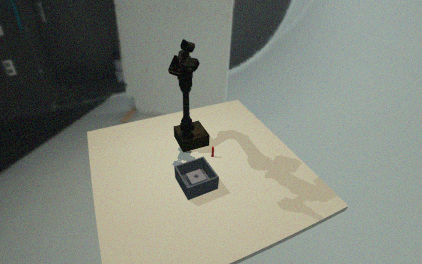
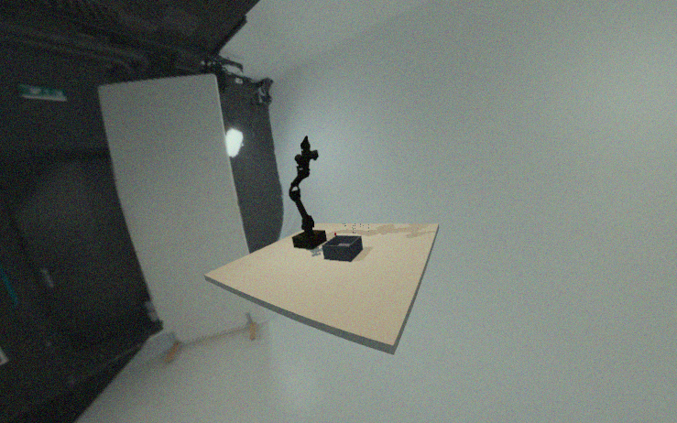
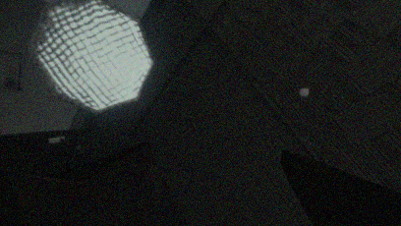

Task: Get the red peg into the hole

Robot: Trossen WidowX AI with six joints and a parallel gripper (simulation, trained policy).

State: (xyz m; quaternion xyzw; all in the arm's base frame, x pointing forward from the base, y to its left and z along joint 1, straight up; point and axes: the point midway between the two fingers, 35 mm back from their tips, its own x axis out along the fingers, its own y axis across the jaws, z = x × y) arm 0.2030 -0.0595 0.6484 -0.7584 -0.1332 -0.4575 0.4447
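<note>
Now: gripper tip 73 cm above the red peg, 20 cm to the right of it and 7 cm past it. The rest, counted from my gripper tip: grey box (74 cm below, 12 cm ahead, 4 cm to the left); then grey plate (72 cm below, 12 cm ahead, 4 cm to the left).
</note>
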